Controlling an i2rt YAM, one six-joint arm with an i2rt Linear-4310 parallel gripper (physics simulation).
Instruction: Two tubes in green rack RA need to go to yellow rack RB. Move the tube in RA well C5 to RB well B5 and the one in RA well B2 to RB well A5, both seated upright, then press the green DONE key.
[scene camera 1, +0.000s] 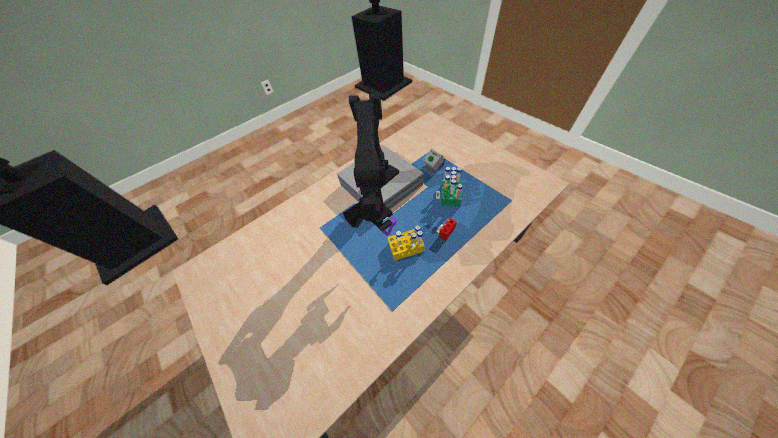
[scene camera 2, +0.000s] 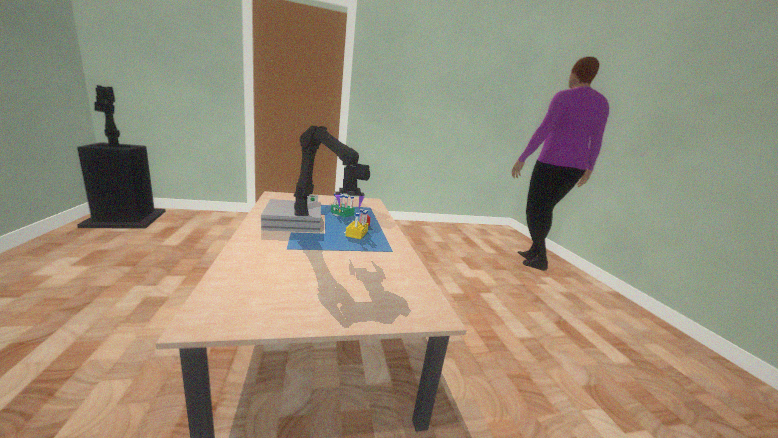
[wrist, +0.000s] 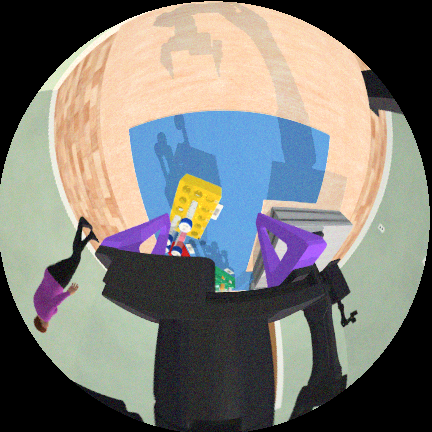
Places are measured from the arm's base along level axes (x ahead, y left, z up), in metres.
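Pixels of known places: gripper, fingertip midpoint: (scene camera 1: 380, 226) (scene camera 2: 349, 208) (wrist: 212, 217); arm's base, link origin: (scene camera 2: 301, 209).
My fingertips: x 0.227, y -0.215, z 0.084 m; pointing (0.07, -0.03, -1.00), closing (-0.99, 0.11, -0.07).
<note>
Ahead of a thing's pixels: the offset from my fingertips to its top centre. Level surfaces: height alone.
Green rack RA {dx +0.040, dy +0.407, dz -0.114 m} (scene camera 1: 451, 201) (scene camera 2: 341, 213) (wrist: 224, 280) stands toward the far end of the blue mat and holds several upright tubes with blue and white caps; its wells are too small to read. Yellow rack RB {dx +0.065, dy +0.063, dz -0.114 m} (scene camera 1: 407, 251) (scene camera 2: 356, 232) (wrist: 200, 183) stands nearer the mat's other end, with several tubes and some open wells. The green DONE key {dx -0.147, dy +0.491, dz -0.090 m} (scene camera 1: 430, 158) (scene camera 2: 313, 199) is on a small grey box behind RA. My gripper (scene camera 1: 387, 224) (scene camera 2: 351, 205) (wrist: 212, 217) is open, its purple fingers wide apart with no tube between them. It hangs above the mat, beside RB on the arm's side.
A red block {dx +0.149, dy +0.232, dz -0.114 m} (scene camera 1: 448, 229) (wrist: 186, 250) stands between the racks on the blue mat {dz -0.164 m} (scene camera 1: 391, 293) (scene camera 2: 304, 243) (wrist: 240, 150). The arm stands on a grey stepped base (scene camera 2: 292, 224) (wrist: 300, 216). A person (scene camera 2: 579, 130) (wrist: 47, 292) is away from the table. Black pedestals (scene camera 1: 381, 48) (scene camera 2: 114, 182) stand on the floor.
</note>
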